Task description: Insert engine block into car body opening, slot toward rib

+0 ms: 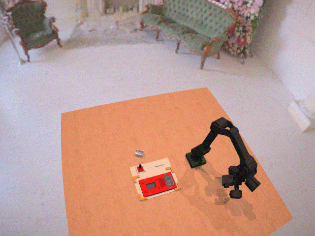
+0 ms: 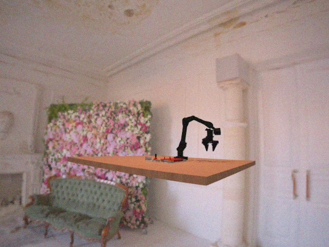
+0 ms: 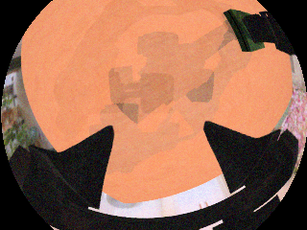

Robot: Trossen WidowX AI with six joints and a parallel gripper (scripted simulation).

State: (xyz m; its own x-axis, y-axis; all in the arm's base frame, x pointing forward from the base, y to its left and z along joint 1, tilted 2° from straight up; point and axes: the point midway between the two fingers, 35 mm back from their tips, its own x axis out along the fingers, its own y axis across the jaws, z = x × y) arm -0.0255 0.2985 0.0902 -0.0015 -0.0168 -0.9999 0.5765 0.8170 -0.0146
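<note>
Right now my gripper tip is 33 cm short of the engine block, 48 cm to the left of it and 8 cm above it.
</note>
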